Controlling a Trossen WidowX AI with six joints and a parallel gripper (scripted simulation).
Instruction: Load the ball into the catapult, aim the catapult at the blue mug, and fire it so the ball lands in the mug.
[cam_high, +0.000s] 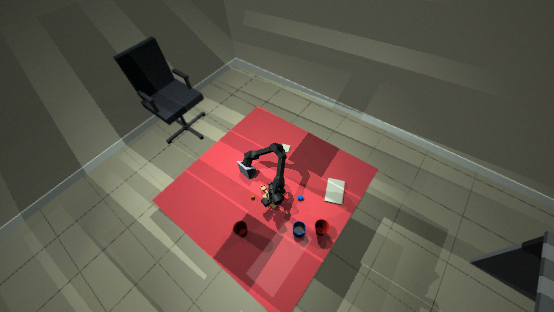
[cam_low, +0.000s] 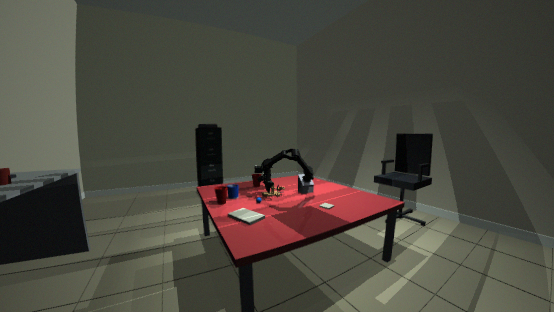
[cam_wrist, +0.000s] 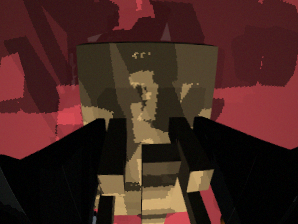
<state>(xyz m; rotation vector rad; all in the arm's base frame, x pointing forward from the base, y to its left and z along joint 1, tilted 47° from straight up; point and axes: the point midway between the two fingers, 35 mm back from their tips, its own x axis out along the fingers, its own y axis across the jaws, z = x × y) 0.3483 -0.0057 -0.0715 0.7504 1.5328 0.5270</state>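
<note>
Now: the orange ball 15 cm behind my gripper tip, 8 cm to the right of it and 2 cm below it. Also, from my gripper tip: wooden catapult: 7 cm behind, 3 cm to the left, 2 cm above; blue mug: 28 cm ahead, 5 cm to the right; blue ball: 13 cm ahead, 15 cm to the left, 1 cm below.
</note>
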